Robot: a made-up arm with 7 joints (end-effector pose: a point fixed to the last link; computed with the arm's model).
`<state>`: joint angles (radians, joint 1 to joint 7).
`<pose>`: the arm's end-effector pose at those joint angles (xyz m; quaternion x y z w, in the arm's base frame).
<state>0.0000 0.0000 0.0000 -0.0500 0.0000 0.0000 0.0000</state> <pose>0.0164 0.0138 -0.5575 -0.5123 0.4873 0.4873 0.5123</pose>
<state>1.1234 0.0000 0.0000 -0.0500 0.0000 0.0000 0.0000</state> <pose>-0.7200 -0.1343 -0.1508 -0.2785 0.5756 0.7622 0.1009</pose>
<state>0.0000 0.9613 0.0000 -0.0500 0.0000 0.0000 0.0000</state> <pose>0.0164 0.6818 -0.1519 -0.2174 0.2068 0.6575 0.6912</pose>
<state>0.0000 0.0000 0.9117 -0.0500 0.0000 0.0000 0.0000</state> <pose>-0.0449 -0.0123 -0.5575 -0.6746 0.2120 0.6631 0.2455</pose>
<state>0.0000 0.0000 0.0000 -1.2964 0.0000 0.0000 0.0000</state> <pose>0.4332 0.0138 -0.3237 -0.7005 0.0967 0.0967 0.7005</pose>
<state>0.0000 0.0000 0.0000 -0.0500 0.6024 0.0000 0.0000</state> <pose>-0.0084 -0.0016 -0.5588 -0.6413 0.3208 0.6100 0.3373</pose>
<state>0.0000 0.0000 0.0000 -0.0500 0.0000 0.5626 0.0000</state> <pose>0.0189 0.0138 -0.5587 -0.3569 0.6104 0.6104 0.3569</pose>
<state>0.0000 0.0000 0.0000 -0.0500 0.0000 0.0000 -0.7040</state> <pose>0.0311 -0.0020 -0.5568 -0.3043 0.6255 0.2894 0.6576</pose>
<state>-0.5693 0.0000 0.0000 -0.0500 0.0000 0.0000 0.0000</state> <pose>0.4446 -0.0339 -0.4264 -0.5735 0.3817 0.2833 0.6671</pose>
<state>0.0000 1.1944 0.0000 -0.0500 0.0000 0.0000 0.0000</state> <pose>0.0164 0.7634 0.0269 -0.1356 0.1289 0.6770 0.7118</pose>
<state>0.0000 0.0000 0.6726 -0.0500 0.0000 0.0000 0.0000</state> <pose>-0.0315 -0.0001 -0.5575 -0.6445 0.2910 0.6291 0.3228</pose>
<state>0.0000 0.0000 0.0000 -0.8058 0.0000 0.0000 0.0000</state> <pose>0.3079 0.0138 -0.4781 -0.6560 0.2639 0.2639 0.6560</pose>
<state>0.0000 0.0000 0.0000 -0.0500 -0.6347 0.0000 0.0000</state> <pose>0.0470 0.0118 -0.5560 -0.3269 0.6151 0.3109 0.6466</pose>
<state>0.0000 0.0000 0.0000 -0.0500 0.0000 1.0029 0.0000</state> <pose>0.0202 0.0138 -0.5605 -0.2150 0.6736 0.6736 0.2150</pose>
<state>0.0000 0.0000 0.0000 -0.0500 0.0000 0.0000 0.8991</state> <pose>-0.0107 0.0143 -0.5589 -0.6841 0.2271 0.6507 0.2388</pose>
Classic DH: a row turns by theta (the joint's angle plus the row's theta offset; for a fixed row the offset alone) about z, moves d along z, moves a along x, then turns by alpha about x. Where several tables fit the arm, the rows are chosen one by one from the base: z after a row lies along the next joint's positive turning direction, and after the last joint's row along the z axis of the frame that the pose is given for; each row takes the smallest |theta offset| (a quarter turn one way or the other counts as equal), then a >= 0, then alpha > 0; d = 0 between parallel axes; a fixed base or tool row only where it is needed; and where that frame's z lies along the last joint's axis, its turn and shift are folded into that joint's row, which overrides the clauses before.
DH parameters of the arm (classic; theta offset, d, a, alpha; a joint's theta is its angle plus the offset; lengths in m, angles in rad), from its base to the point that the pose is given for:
base (fixed): 0 0.2904 -0.0079 -1.2217
joint 1: -1.5708 -0.0402 0.0098 -1.5708
joint 2: 1.2217 0.0202 0.0206 1.5708
joint 3: 1.5708 -0.4365 0.0498 -1.5708
joint 4: 0 0.0278 -0.0537 1.5708
joint 5: 0 -0.409 -0.0133 -1.5708
joint 6: 0 0.0198 -0.0131 1.5708
joint 7: 0 0.0049 0.0141 -1.5708
tool (fixed): 1.5708 0.0279 0 0

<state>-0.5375 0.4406 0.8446 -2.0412 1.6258 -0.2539 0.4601</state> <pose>0.4282 0.3248 0.3097 0.7285 0.2718 0.6218 0.0935</pose>
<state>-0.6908 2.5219 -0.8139 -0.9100 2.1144 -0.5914 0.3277</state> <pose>0.0286 0.5821 0.8350 -0.4551 -0.5856 -0.1566 0.6523</pose>
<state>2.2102 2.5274 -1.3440 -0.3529 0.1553 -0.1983 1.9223</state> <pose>0.2854 0.7878 0.2385 0.5239 0.4420 0.5642 0.4602</pose>
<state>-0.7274 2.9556 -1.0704 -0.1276 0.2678 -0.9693 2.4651</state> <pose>-0.4795 0.1972 1.0004 -0.5028 -0.5426 0.0348 0.6720</pose>
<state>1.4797 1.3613 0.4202 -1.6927 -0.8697 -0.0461 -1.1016</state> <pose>-0.0153 0.5425 0.0384 0.6864 0.4495 -0.2447 0.5167</pose>
